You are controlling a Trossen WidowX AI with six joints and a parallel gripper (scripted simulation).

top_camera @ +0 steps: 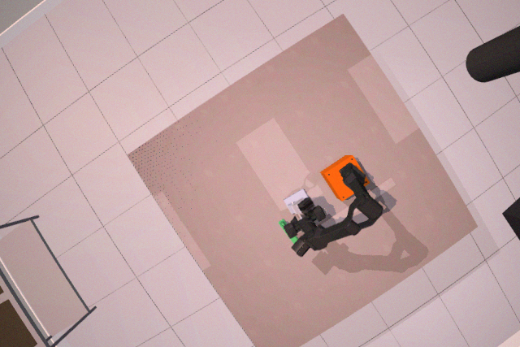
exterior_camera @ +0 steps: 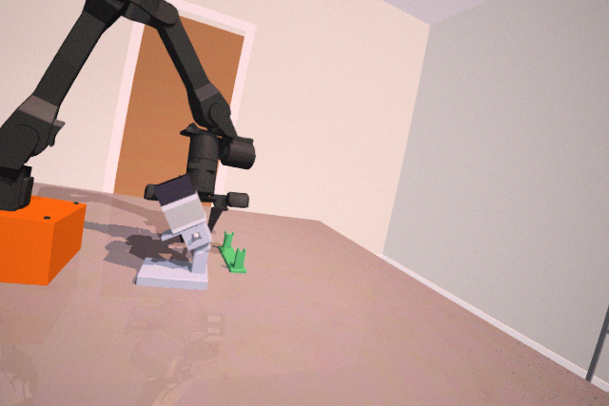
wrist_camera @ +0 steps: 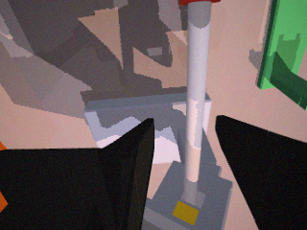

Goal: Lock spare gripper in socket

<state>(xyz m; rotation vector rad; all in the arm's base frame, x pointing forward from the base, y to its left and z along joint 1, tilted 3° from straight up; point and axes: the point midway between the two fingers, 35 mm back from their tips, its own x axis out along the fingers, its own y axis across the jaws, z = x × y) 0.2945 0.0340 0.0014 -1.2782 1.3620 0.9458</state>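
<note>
My gripper tip is 2 cm past the grey mount and 4 cm to the left of it. Round my gripper tip: green cradle 9 cm ahead, 5 cm to the left, 3 cm below; then spare gripper 3 cm behind, 4 cm to the right, 7 cm above.
</note>
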